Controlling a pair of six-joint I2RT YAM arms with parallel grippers.
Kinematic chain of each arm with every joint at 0, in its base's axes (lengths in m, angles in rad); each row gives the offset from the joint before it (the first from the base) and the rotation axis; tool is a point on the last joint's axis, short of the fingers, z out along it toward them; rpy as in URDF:
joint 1: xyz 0 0 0.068 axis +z
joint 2: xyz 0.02 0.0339 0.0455 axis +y
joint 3: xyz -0.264 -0.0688 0 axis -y
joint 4: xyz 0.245 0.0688 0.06 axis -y
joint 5: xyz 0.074 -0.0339 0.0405 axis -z
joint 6: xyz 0.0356 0 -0.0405 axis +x
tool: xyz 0 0 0 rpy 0 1.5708 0
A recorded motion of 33 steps. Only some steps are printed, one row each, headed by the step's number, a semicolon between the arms.
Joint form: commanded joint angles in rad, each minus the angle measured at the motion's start. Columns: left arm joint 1, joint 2, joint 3, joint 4, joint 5, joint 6; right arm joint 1, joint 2, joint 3, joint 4, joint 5, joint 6.
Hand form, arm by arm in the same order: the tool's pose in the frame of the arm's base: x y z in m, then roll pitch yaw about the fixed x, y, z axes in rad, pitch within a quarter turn. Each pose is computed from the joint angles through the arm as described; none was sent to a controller.
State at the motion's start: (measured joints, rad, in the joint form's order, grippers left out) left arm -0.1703 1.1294 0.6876 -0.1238 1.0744 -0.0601; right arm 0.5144 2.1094 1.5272 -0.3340 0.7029 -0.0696
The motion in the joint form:
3: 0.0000 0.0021 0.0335 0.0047 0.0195 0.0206; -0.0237 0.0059 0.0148 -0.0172 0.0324 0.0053
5: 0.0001 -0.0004 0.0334 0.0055 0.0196 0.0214; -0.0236 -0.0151 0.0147 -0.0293 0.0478 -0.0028
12: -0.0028 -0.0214 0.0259 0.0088 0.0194 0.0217; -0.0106 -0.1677 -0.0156 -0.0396 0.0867 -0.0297
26: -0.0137 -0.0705 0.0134 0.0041 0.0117 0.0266; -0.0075 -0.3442 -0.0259 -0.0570 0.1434 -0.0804
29: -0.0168 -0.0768 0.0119 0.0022 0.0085 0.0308; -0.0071 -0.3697 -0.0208 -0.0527 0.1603 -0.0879
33: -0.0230 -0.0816 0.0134 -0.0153 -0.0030 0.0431; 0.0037 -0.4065 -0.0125 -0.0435 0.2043 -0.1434
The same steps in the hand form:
3: 0.2255 -0.0709 0.2641 -2.0188 1.0059 3.0052; 0.4131 0.1936 0.1767 -2.3725 0.6023 -2.5930
5: 0.2252 -0.0708 0.2646 -2.0190 1.0099 3.0048; 0.4109 0.1921 0.1853 -2.3530 0.6047 -2.5865
12: 0.2214 -0.0708 0.2669 -2.0183 1.0269 3.0026; 0.3907 0.1865 0.2406 -2.2912 0.6944 -2.5468
26: 0.2121 -0.0715 0.2724 -2.0272 1.0633 2.9897; 0.3631 0.1712 0.3071 -2.1874 0.7981 -2.4923
29: 0.2108 -0.0719 0.2730 -2.0334 1.0700 2.9831; 0.3590 0.1686 0.3190 -2.1611 0.8250 -2.4835
33: 0.2094 -0.0728 0.2728 -2.0553 1.0699 2.9652; 0.3507 0.1676 0.3369 -2.0801 0.8270 -2.4300

